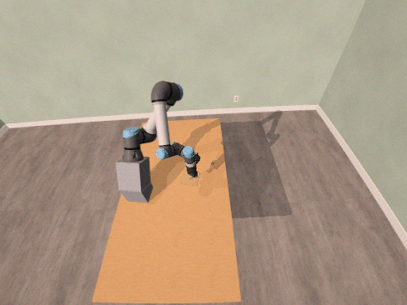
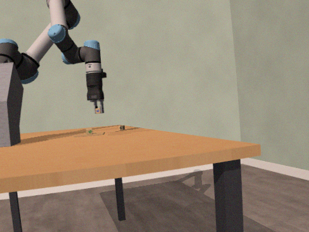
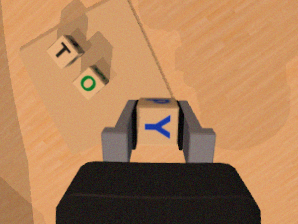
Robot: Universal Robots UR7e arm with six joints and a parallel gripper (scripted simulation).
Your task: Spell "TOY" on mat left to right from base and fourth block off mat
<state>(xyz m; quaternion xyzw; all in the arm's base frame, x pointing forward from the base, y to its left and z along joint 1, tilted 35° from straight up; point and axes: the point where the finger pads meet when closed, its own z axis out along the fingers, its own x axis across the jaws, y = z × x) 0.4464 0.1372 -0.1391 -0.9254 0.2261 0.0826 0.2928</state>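
Right now my hand is 100 mm above the O block, 60 mm past it and 40 mm to the right of it. Also, from my hand: Y block: 10 mm below; then T block: 100 mm below, 80 mm to the left, 60 mm behind; then tan mat: 120 mm below, 60 mm behind, 40 mm to the left.
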